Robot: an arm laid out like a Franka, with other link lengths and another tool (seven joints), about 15 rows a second.
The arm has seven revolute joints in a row. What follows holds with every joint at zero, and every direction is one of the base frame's. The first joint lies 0.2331 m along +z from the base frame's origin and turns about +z. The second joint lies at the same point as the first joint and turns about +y. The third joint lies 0.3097 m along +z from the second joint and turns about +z. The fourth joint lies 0.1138 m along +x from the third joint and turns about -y. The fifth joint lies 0.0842 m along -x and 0.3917 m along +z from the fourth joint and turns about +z. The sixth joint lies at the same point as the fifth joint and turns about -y. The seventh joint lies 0.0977 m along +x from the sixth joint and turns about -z. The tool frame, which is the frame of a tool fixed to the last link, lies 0.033 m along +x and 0.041 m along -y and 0.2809 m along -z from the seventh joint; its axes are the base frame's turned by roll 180, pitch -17 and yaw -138.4 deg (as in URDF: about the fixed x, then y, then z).
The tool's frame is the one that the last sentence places.
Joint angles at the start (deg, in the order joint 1, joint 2, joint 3, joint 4, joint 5, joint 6, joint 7):
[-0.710, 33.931, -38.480, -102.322, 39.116, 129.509, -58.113]
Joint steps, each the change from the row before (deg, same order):
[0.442, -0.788, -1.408, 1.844, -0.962, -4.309, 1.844]
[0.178, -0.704, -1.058, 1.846, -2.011, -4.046, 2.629]
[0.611, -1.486, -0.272, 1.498, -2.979, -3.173, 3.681]
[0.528, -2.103, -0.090, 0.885, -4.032, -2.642, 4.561]
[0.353, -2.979, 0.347, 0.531, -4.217, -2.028, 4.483]
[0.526, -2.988, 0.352, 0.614, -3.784, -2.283, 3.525]
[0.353, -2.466, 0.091, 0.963, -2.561, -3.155, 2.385]
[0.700, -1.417, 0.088, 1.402, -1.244, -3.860, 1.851]
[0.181, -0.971, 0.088, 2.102, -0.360, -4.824, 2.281]
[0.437, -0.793, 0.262, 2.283, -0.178, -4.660, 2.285]
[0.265, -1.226, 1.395, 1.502, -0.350, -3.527, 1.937]
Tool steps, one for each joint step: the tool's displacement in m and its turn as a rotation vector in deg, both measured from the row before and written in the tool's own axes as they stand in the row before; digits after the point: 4 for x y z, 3 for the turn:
[0.0006, 0.0007, -0.0182, -1.809, -0.427, 0.355]
[0.0046, 0.0024, -0.0158, -1.934, 0.608, 0.598]
[-0.0035, 0.0053, -0.0210, -1.319, 0.989, 0.545]
[0.0043, 0.0066, -0.0217, -1.078, 1.787, 1.403]
[0.0063, 0.0060, -0.0280, -0.197, 1.369, 1.601]
[0.0051, 0.0079, -0.0289, 0.041, 1.105, 0.847]
[0.0072, 0.0096, -0.0249, -0.622, 0.645, 0.445]
[-0.0015, 0.0149, -0.0180, -1.515, 0.491, -0.257]
[0.0018, 0.0163, -0.0168, -2.455, 0.189, 0.540]
[-0.0026, 0.0188, -0.0173, -2.187, 0.248, 0.184]
[-0.0099, 0.0222, -0.0159, -1.523, 0.055, -0.783]

